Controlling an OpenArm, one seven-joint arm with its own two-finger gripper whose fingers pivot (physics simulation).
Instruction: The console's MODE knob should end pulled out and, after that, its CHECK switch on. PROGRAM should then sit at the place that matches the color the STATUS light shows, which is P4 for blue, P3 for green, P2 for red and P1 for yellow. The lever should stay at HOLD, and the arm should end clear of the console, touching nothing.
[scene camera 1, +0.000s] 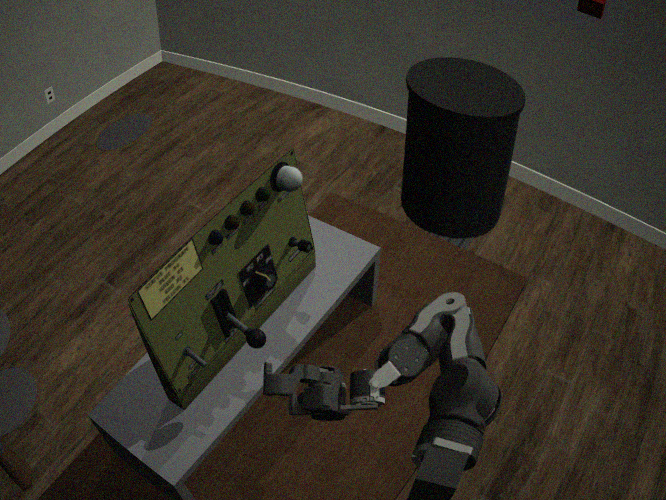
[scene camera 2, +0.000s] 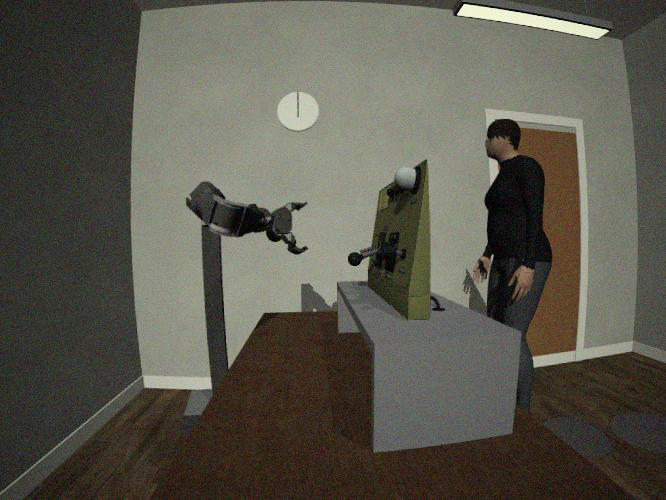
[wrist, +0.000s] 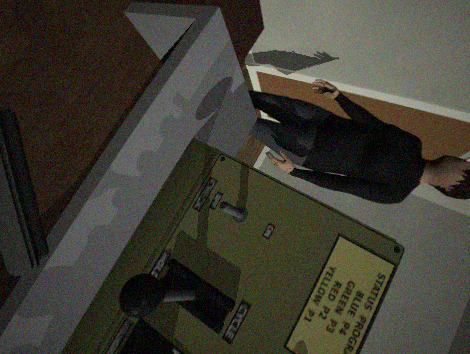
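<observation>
The green console (scene camera 1: 293, 215) (scene camera 2: 418, 269) (wrist: 295, 200) stands upright. Its MODE knob (scene camera 1: 304, 245) (scene camera 2: 402, 252) stands off the panel on a short stem; how far out is unclear. The CHECK switch (scene camera 1: 194, 357) (wrist: 232, 211) leans toward OFF. The PROGRAM dial (scene camera 1: 260, 277) has a pale pointer; its place is unreadable. The lever's black ball (scene camera 1: 255, 337) (scene camera 2: 354, 258) (wrist: 142, 295) is low, at the HOLD end. Small lamps (scene camera 1: 215, 237) in a row and a white dome (scene camera 1: 290, 178) show no clearly lit colour. My gripper (scene camera 1: 280, 393) (scene camera 2: 305, 226) is open and empty, apart from the console and lever.
The console stands on a grey bench (scene camera 1: 344, 242) (scene camera 2: 446, 387) (wrist: 95, 210). A yellow colour card (scene camera 1: 171, 279) (wrist: 340, 295) is on the panel. A person (scene camera 2: 516, 215) (wrist: 360, 155) stands behind the bench. A black drum (scene camera 1: 459, 161) is at the back.
</observation>
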